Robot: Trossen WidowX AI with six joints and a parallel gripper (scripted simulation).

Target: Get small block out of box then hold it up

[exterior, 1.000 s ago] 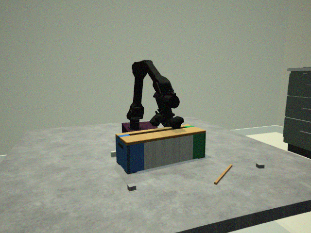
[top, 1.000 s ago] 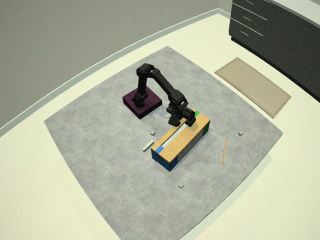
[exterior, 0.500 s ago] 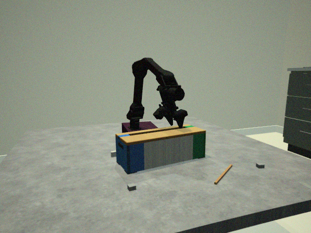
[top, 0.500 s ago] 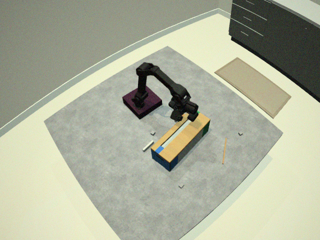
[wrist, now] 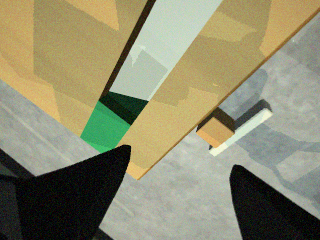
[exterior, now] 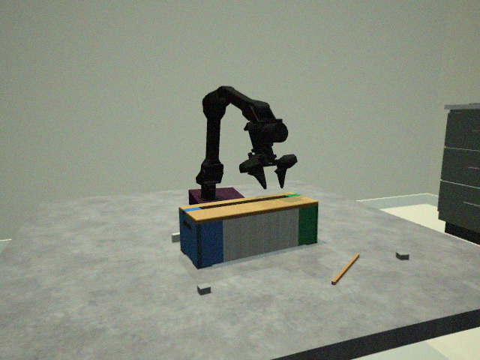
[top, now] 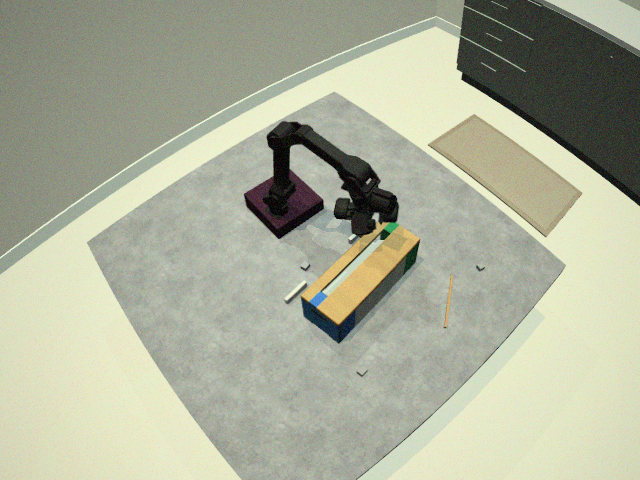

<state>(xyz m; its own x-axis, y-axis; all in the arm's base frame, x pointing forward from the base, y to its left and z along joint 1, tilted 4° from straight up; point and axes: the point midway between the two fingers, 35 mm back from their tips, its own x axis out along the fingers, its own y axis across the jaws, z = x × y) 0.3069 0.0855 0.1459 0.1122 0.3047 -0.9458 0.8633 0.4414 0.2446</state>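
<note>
Now: gripper tip 40 mm past the tan block, 40 mm to the right of it and 130 mm above it. The rest, counted from my gripper tip: orange stick: 320 mm ahead, 10 mm to the left, 140 mm below; then box: 40 mm ahead, 130 mm to the right, 80 mm below.
</note>
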